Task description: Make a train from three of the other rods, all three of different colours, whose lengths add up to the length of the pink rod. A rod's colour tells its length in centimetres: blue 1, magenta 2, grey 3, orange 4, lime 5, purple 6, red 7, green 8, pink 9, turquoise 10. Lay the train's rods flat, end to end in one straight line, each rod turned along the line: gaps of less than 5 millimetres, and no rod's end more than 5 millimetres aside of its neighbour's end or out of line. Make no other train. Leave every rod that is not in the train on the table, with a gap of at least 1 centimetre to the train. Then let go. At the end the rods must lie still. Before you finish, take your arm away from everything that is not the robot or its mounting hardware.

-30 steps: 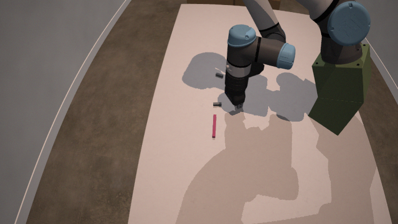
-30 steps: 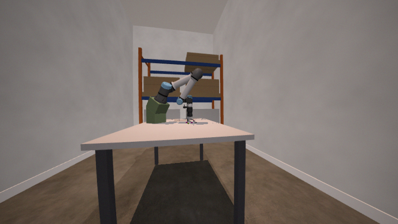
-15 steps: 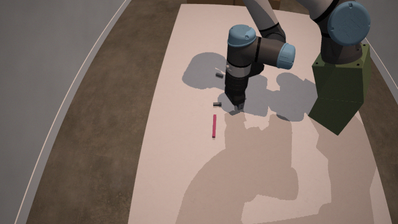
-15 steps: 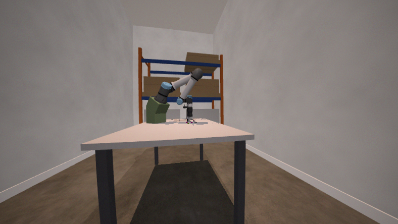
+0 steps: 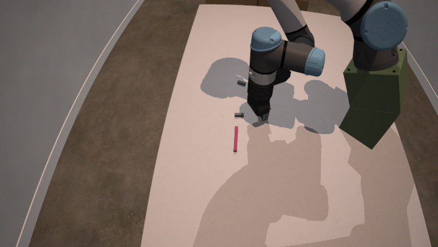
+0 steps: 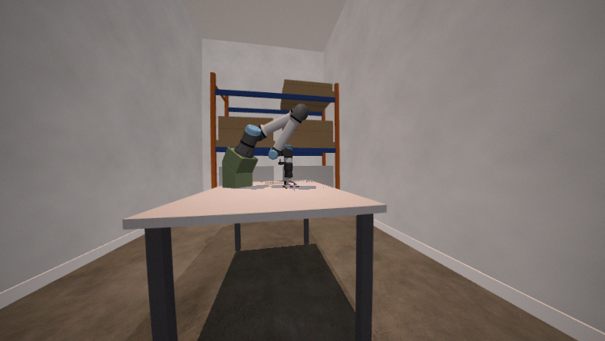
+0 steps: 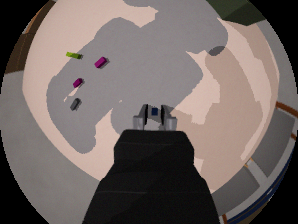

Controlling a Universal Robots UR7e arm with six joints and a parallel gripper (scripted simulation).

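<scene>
Right now the blue rod is 1 cm below my hand. Round my hand: lime rod 21 cm to the right, 1 cm below, 1 cm behind; then pink rod 10 cm to the left, 8 cm ahead, 1 cm below; then magenta rod 13 cm to the right, 2 cm behind, 1 cm below.
</scene>
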